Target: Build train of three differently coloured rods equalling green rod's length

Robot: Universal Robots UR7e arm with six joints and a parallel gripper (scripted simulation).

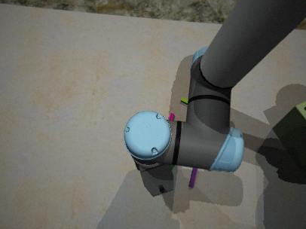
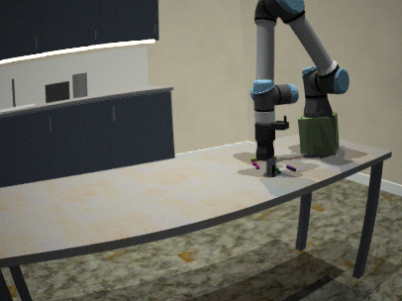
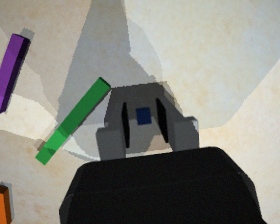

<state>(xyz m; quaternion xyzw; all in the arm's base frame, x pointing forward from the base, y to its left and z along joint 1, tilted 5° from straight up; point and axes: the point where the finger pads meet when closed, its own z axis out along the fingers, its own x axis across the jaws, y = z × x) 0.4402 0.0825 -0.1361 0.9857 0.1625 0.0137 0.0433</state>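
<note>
Now: the blue rod 1 cm below my hand. The rest, counted from my hand: purple rod: 10 cm behind, 1 cm to the left, 1 cm below; then orange rod: 11 cm to the right, 11 cm behind, 1 cm below; then green rod: 5 cm behind, 2 cm to the right, 1 cm below.
</note>
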